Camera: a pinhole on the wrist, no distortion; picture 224 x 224 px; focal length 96.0 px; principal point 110.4 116.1 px. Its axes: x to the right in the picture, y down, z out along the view. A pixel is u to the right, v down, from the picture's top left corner.
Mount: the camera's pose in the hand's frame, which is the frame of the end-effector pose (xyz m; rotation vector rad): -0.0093 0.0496 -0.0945 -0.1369 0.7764 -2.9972
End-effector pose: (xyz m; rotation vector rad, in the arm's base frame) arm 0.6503 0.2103 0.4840 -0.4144 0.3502 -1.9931
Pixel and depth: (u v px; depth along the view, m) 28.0 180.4 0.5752
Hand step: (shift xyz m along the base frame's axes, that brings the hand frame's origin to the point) -0.5733 -0.2709 0.4606
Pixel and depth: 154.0 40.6 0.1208
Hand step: 0.1056 0.0141 0.0178
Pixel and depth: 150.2 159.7 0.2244
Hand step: -0.0648 0.1332 0.1058
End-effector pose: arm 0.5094 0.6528 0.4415 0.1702 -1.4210 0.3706
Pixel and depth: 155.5 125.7 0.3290
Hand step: -0.1365 -0.2195 -0.0853
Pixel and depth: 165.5 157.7 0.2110
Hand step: -0.0124 -0.1641 -0.0835
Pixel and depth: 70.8 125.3 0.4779
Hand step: -0.1675 -0.2541 0.2939
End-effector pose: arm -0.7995 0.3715 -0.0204 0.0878 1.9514 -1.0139
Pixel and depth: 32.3 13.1 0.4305
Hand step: 0.2255 -0.2671 -0.5629
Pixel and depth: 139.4 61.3 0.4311
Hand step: 0.3626 -0.2153 -0.0570
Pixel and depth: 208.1 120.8 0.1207
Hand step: 0.0727 0.0121 0.0984
